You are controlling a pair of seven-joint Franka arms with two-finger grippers.
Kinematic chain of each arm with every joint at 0, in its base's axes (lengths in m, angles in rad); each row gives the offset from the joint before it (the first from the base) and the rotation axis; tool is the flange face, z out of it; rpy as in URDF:
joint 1: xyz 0 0 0.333 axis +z
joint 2: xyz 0 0 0 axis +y
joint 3: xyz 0 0 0.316 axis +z
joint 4: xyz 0.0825 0 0 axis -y
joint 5: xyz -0.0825 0 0.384 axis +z
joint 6: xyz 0 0 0 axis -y
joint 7: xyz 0.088 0 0 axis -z
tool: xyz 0 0 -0.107 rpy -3.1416 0 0
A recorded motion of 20 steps. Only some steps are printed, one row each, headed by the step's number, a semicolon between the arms.
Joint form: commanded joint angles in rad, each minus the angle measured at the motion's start. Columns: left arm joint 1, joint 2, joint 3, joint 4, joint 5, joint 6, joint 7; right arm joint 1, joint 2, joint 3, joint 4, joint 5, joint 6, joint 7.
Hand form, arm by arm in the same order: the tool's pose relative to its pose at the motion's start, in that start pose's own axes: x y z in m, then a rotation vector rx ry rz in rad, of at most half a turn. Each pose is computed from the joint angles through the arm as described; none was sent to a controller.
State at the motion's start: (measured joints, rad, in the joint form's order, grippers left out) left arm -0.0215 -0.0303 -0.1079 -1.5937 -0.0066 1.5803 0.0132; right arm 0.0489 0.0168 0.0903 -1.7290 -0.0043 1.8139 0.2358
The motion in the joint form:
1: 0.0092 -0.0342 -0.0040 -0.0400 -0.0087 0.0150 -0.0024; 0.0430 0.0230 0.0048 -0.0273 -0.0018 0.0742 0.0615
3: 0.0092 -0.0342 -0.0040 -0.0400 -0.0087 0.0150 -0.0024; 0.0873 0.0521 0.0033 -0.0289 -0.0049 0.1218 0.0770
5: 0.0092 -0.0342 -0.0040 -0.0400 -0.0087 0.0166 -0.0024; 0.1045 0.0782 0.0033 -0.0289 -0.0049 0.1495 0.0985
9: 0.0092 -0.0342 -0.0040 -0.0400 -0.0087 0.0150 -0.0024; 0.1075 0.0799 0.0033 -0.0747 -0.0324 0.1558 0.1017
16: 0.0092 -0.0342 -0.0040 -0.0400 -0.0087 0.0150 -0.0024; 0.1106 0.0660 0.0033 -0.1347 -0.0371 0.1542 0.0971
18: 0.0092 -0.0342 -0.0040 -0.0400 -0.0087 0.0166 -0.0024; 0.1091 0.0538 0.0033 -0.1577 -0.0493 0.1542 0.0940
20: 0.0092 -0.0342 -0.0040 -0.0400 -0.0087 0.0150 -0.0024; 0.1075 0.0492 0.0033 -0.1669 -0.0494 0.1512 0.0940
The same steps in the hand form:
1: -0.0094 -0.0007 -0.0009 -0.0045 0.0091 -0.0079; 0.0012 -0.0285 0.0200 0.0106 0.0221 0.0133
3: -0.0094 -0.0007 -0.0009 -0.0045 0.0091 -0.0079; 0.0029 -0.0548 0.0337 0.0193 0.0374 -0.0146
5: -0.0092 -0.0007 -0.0011 -0.0045 0.0107 -0.0079; 0.0060 -0.0665 0.0469 0.0240 0.0376 -0.0100
9: -0.0094 -0.0007 -0.0009 -0.0045 0.0091 -0.0079; -0.0005 -0.0646 0.0693 -0.0130 0.0072 -0.0211
16: -0.0094 -0.0007 -0.0009 -0.0045 0.0091 -0.0079; -0.0135 -0.0622 0.0892 -0.0337 -0.0361 -0.0321
18: -0.0092 -0.0007 -0.0011 -0.0045 0.0107 -0.0079; -0.0186 -0.0589 0.0927 -0.0488 -0.0424 -0.0391
20: -0.0094 -0.0007 -0.0009 -0.0045 0.0091 -0.0079; -0.0208 -0.0572 0.0945 -0.0519 -0.0494 -0.0377

